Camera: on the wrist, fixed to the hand. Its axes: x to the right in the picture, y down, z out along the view.
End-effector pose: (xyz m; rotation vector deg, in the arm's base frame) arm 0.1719 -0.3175 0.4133 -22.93 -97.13 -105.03
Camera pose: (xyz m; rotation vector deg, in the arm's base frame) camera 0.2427 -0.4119 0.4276 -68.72 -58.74 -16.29
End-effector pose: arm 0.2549 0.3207 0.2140 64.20 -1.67 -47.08
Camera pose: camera 0.3103 0.4258 0.2192 58.51 -61.67 35.06
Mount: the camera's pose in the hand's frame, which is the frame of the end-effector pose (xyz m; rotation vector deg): -0.0250 0.0546 -0.1026 23.08 -5.98 92.43
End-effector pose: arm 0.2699 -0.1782 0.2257 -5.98 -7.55 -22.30
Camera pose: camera 0.2790 -0.1317 0.1167 10.35 -10.65 71.79
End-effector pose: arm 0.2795 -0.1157 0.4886 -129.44 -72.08 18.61
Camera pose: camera 0.3510 -0.1939 0.5425 -133.59 46.77 62.19
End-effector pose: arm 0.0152 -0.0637 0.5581 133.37 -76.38 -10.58
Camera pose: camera -0.0069 -0.0340 0.6711 45.76 -168.59 28.90
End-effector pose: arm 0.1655 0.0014 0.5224 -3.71 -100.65 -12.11
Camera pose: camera 0.2784 0.0386 0.5224 -64.88 -76.42 74.72
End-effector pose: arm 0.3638 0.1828 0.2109 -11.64 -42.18 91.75
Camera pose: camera 0.3777 0.1942 0.0934 24.87 9.77 -169.25
